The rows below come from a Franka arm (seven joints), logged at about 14 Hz.
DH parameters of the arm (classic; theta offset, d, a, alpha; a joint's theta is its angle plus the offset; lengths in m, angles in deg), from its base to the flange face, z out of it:
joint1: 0 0.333 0 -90
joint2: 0 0 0 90
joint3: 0 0.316 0.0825 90
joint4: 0 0 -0.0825 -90
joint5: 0 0.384 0 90
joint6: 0 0 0.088 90
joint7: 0 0.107 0 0
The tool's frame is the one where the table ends.
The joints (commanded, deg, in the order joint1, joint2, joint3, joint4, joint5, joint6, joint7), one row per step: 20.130 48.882 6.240 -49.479 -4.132 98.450 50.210; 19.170 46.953 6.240 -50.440 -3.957 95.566 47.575; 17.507 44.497 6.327 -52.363 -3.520 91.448 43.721; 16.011 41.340 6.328 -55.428 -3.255 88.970 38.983; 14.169 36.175 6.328 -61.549 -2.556 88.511 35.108; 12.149 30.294 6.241 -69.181 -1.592 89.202 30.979; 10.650 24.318 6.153 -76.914 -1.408 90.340 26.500; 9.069 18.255 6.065 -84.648 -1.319 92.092 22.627
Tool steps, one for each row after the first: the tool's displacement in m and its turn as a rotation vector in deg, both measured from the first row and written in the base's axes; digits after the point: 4 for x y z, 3 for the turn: -0.0039 -0.0145 0.0134 -0.731 1.744 1.760; -0.0100 -0.0377 0.0242 -1.613 5.197 4.168; -0.0179 -0.0585 0.0368 -2.044 7.506 7.637; -0.0309 -0.0820 0.0521 -1.802 8.996 10.019; -0.0480 -0.1076 0.0636 -1.183 10.173 12.369; -0.0693 -0.1285 0.0733 -1.186 10.753 15.538; -0.0923 -0.1502 0.0819 -1.215 10.655 17.944
